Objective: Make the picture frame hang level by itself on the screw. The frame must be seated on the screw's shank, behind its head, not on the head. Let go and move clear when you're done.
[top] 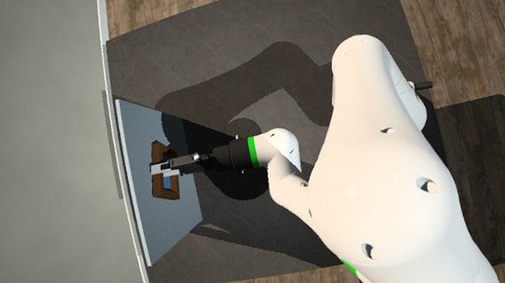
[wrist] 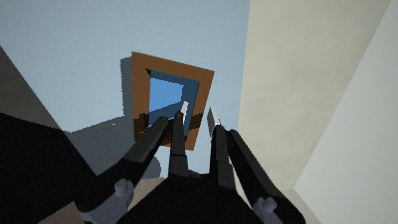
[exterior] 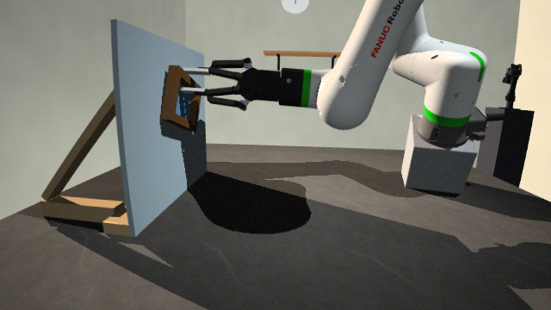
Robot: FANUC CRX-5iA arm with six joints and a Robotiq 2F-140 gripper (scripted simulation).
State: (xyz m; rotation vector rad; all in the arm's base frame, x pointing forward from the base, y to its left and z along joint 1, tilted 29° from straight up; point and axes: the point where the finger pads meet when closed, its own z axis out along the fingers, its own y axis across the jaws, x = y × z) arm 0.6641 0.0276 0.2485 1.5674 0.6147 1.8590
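The picture frame is 4 cm ahead of my hand, 1 cm to the left of it and 5 cm below it. Also, from my hand: pale blue wall panel (5 cm ahead, 2 cm to the left, 10 cm below).
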